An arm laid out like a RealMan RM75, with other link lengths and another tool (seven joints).
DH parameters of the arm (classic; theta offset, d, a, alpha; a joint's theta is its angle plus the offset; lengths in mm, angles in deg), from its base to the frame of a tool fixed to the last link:
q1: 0 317.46 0 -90
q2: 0 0 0 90
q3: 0 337.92 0 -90
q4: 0 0 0 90
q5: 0 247.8 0 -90
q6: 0 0 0 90
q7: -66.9 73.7 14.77 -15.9
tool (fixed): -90 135.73 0 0
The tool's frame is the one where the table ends.
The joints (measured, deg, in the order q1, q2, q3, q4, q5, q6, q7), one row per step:
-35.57 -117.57 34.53 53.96 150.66 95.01 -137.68
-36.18 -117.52 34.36 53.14 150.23 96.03 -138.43
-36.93 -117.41 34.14 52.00 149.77 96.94 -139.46
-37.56 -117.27 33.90 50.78 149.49 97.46 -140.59
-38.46 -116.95 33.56 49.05 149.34 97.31 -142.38
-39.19 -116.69 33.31 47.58 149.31 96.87 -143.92
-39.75 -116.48 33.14 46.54 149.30 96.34 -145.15
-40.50 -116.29 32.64 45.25 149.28 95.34 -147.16
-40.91 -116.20 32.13 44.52 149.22 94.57 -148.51
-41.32 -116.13 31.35 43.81 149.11 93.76 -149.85
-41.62 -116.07 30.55 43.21 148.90 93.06 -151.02
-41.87 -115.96 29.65 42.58 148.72 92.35 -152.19
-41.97 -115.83 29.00 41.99 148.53 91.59 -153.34
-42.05 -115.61 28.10 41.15 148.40 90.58 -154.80
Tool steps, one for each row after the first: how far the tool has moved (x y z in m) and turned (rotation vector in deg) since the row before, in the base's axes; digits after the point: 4 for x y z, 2 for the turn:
0.0057 -0.0003 -0.0039 -1.06 -1.43 0.52
0.0059 0.0003 -0.0043 -1.09 -1.57 0.82
0.0036 0.0004 -0.0038 -0.86 -1.26 1.13
0.0026 0.0032 -0.0034 -0.47 -1.10 1.84
0.0013 0.0032 -0.0028 -0.22 -0.69 1.62
0.0008 0.0032 -0.0016 0.04 -0.37 1.25
0.0007 0.0054 -0.0016 0.53 -0.60 2.10
-0.0001 0.0037 -0.0004 0.64 -0.47 1.51
0.0000 0.0041 0.0001 0.87 -0.68 1.60
-0.0001 0.0035 0.0005 0.89 -0.78 1.47
-0.0010 0.0033 0.0011 0.94 -0.81 1.59
-0.0021 0.0025 0.0010 0.86 -0.62 1.59
-0.0039 0.0028 0.0015 1.08 -0.75 2.17

